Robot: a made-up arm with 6 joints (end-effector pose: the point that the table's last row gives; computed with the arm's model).
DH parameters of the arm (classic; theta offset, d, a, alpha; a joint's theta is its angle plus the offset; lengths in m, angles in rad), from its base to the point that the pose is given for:
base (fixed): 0.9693 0 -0.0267 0
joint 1: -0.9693 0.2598 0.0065 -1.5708
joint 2: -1.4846 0 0.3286 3.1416
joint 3: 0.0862 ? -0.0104 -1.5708
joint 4: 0 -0.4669 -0.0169 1.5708
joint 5: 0 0.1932 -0.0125 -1.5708
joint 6: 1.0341 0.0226 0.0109 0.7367
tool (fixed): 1.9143 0.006 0 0
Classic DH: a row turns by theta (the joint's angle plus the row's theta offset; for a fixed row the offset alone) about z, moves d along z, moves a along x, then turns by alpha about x.
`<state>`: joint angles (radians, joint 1 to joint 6).
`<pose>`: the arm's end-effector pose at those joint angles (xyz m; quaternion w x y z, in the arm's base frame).
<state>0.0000 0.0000 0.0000 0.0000 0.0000 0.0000</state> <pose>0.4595 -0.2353 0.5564 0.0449 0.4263 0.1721 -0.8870</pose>
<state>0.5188 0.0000 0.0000 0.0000 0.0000 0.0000</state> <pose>0.5028 0.0281 0.5564 0.2709 0.3678 0.2757 -0.8458</pose>
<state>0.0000 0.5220 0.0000 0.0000 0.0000 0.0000</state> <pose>0.5451 -0.2353 0.2835 0.0011 -0.1829 -0.1778 0.9669</pose>
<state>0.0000 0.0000 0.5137 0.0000 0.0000 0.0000</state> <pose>0.4179 -0.2353 0.7765 0.0871 0.6376 0.1551 -0.7496</pose>
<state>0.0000 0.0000 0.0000 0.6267 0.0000 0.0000</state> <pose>0.4595 -0.2119 0.6693 0.1741 0.3917 -0.1097 -0.8968</pose>
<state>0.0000 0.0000 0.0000 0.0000 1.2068 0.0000</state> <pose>0.4802 -0.2353 0.5334 0.1346 0.8543 0.1163 -0.4884</pose>
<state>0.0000 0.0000 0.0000 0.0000 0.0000 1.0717</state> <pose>0.4595 -0.2312 0.5453 0.2562 0.3436 -0.3049 -0.8505</pose>
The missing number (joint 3, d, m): 0.0274
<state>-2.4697 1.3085 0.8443 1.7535 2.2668 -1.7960</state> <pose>-0.6990 -0.5369 0.2731 0.1381 -0.5221 -0.4214 0.7285</pose>
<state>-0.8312 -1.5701 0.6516 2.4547 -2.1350 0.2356</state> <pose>-0.3904 0.5681 0.6074 0.9478 -0.3079 -0.0633 -0.0528</pose>
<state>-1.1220 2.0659 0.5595 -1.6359 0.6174 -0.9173</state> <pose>0.0480 -0.1098 -0.3784 0.8681 -0.4377 -0.0715 -0.2231</pose>
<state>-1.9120 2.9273 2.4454 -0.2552 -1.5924 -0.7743</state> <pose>-0.3674 -0.3627 -0.3263 0.8364 0.0695 -0.5437 0.0078</pose>
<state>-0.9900 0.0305 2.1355 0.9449 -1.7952 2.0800</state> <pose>-0.2932 0.1718 0.8966 0.3990 0.2814 0.5574 0.6715</pose>
